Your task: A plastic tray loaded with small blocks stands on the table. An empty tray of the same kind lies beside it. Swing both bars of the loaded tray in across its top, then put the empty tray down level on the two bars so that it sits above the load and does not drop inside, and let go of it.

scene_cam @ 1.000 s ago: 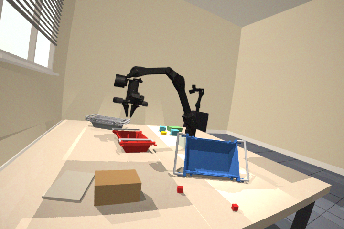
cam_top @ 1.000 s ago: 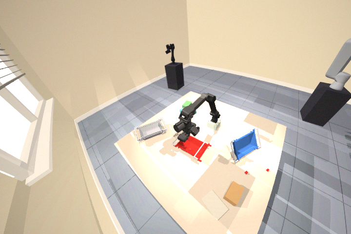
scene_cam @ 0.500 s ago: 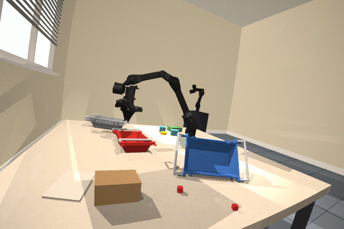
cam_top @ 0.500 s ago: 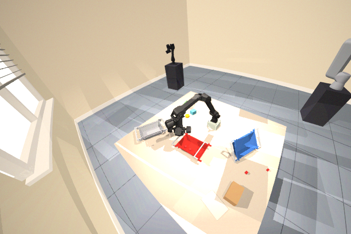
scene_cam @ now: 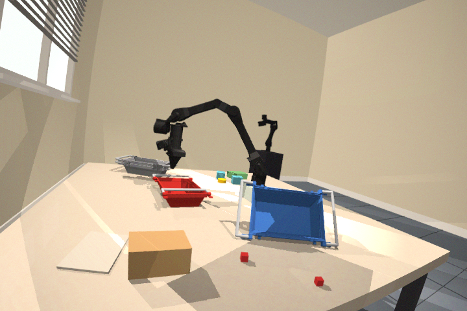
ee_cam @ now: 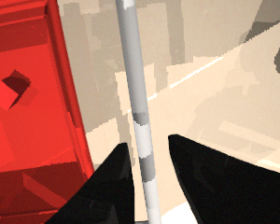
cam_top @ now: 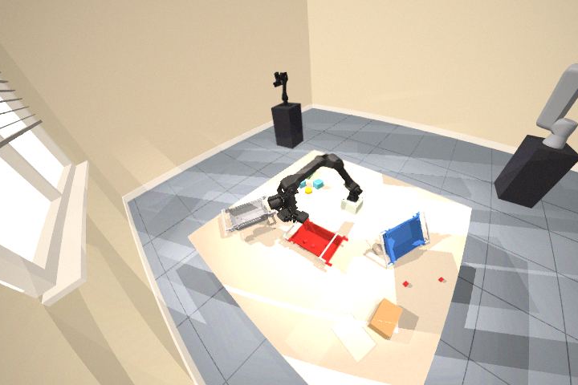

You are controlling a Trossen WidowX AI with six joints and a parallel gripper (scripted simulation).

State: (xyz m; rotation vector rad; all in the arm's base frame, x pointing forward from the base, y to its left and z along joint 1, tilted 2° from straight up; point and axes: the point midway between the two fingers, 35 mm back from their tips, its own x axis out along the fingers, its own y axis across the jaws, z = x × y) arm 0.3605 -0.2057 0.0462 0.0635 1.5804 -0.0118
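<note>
The blue tray is 20 cm behind my gripper tip, 55 cm to the left of it and 2 cm below it. Also, from my gripper tip: flat pale sheet: 30 cm ahead, 49 cm to the left, 9 cm below; then yellow block: 35 cm behind, 11 cm to the right, 9 cm below; then green block: 53 cm behind, 22 cm to the right, 7 cm below.
</note>
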